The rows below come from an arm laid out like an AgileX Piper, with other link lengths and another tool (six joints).
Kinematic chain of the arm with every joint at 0, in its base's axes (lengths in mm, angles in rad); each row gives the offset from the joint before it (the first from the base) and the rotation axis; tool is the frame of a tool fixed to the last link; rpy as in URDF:
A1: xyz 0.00 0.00 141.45 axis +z
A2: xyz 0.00 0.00 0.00 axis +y
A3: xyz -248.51 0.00 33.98 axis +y
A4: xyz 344.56 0.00 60.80 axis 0.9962 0 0.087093
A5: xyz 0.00 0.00 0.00 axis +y
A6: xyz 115.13 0.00 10.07 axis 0.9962 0 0.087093
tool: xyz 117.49 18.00 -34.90 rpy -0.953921 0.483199 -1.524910
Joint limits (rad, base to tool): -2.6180..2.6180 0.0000..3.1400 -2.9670..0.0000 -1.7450..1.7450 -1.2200..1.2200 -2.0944..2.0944
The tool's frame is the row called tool.
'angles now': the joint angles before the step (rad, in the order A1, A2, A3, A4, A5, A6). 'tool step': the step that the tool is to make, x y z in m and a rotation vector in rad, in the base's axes. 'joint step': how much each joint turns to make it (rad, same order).
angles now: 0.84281 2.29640 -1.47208 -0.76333 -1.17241 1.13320
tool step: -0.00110 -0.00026 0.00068 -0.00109 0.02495 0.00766
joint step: -0.00001 -0.00003 0.00003 -0.00236 0.00031 0.02695
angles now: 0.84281 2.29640 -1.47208 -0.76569 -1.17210 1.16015
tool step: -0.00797 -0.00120 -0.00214 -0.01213 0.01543 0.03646
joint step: 0.00001 0.00000 0.00000 -0.03630 -0.00700 0.03727
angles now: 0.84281 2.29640 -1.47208 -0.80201 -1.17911 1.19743
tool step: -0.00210 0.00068 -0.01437 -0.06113 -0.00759 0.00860
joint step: 0.00000 0.00003 -0.00003 -0.04582 0.04574 0.01420
